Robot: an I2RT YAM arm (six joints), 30 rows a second.
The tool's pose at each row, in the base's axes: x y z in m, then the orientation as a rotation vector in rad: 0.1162, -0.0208, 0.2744, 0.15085, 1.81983, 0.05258; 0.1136, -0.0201, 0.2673, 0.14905, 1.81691, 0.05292; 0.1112, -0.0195, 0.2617, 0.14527, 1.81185, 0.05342; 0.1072, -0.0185, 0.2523, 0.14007, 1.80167, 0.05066; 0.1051, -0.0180, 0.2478, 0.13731, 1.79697, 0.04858; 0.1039, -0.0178, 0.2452, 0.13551, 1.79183, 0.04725; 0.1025, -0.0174, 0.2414, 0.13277, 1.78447, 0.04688; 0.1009, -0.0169, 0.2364, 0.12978, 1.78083, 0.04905; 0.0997, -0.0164, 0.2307, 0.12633, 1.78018, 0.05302; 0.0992, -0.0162, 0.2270, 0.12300, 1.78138, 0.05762; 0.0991, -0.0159, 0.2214, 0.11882, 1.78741, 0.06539; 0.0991, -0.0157, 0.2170, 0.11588, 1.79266, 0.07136
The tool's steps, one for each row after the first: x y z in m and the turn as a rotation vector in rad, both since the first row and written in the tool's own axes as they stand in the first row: 0.0075, -0.0003, -0.0008, -0.00136, -0.00292, -0.00093; 0.0136, -0.0006, -0.0017, -0.00402, -0.00799, -0.00303; 0.0237, -0.0010, -0.0032, -0.00551, -0.01842, -0.00763; 0.0286, -0.0011, -0.0041, -0.00583, -0.02329, -0.01044; 0.0315, -0.0013, -0.0047, -0.00619, -0.02854, -0.01217; 0.0355, -0.0015, -0.0051, -0.00784, -0.03594, -0.01395; 0.0408, -0.0017, -0.0054, -0.01114, -0.03946, -0.01470; 0.0466, -0.0019, -0.0051, -0.01576, -0.03987, -0.01493; 0.0503, -0.0022, -0.0047, -0.02063, -0.03839, -0.01482; 0.0557, -0.0026, -0.0034, -0.02783, -0.03186, -0.01380; 0.0600, -0.0029, -0.0023, -0.03316, -0.02622, -0.01286
